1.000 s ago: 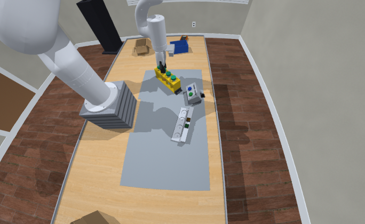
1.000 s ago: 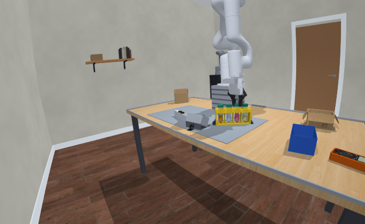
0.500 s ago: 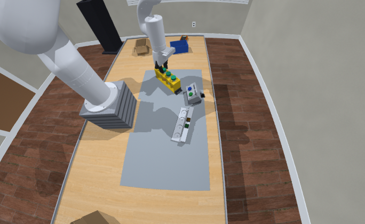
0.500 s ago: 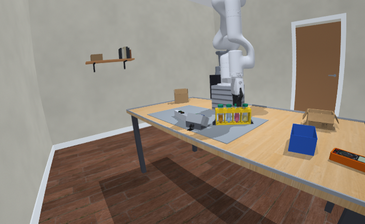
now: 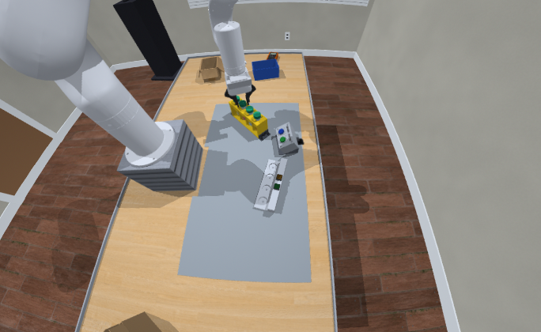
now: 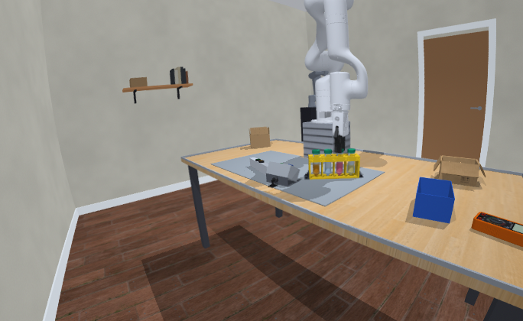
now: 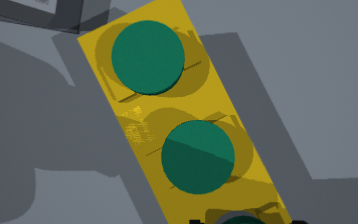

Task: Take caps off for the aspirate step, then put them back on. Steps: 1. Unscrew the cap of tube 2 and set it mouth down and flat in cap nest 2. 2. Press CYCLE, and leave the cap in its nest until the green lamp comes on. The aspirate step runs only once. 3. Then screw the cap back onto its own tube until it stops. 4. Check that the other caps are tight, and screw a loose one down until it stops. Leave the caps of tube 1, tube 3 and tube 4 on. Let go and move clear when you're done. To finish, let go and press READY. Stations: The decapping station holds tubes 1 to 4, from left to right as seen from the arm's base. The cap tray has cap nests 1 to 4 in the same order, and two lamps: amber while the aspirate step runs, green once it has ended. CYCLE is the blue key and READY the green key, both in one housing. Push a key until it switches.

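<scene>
Now: the green cap 10 mm below my hand. Also, from my hand: green key (210 mm ahead, 140 mm to the right, 60 mm below); key housing (220 mm ahead, 110 mm to the right, 80 mm below); blue key (200 mm ahead, 90 mm to the right, 60 mm below).
</scene>
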